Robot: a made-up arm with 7 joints.
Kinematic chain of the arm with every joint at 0, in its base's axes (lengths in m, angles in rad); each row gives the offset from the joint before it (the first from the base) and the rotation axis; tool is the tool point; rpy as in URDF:
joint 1: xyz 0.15 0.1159 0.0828 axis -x
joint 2: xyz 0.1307 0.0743 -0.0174 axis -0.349 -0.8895 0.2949
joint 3: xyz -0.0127 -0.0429 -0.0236 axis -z
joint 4: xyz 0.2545 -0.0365 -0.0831 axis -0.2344 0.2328 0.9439
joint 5: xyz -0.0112 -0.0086 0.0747 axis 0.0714 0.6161 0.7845
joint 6: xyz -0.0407 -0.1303 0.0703 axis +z
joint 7: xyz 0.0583 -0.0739 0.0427 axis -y
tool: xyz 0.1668 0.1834 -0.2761 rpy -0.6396 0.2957 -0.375
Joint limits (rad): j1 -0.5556..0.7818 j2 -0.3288..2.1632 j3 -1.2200..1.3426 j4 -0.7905..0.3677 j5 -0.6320..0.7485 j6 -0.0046..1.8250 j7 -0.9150..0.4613
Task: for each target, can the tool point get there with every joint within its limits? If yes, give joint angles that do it. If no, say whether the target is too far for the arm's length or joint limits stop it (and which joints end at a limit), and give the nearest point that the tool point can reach.
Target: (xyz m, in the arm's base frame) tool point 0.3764 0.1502 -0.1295
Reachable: yes | joints -0.1712 -0.1327 0.9964 -0.2982 0.1441 1.5628 0.0191
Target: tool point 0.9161 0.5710 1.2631
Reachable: no: too far | nearest point 0.5233 0.3133 0.5610 | short by 0.845 m
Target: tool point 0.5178 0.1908 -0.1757
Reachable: yes | joints 0.3751 0.0599 -0.1889 -0.6159 -0.1250 1.2528 -0.1021
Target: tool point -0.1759 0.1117 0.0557
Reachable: no: joint limits stop it (at a limit: joint 2, joint 3, joint 5, joint 7) | nearest point -0.0384 0.0907 -0.0798 | short by 0.194 m
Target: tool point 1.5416 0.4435 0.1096
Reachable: no: too far | nearest point 0.8076 0.2729 0.0956 | short by 0.754 m
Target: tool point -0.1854 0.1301 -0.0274
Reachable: no: joint limits stop it (at a limit: joint 1, joint 2, joint 3, joint 5, joint 7) | nearest point -0.0499 0.0995 -0.0975 | short by 0.156 m
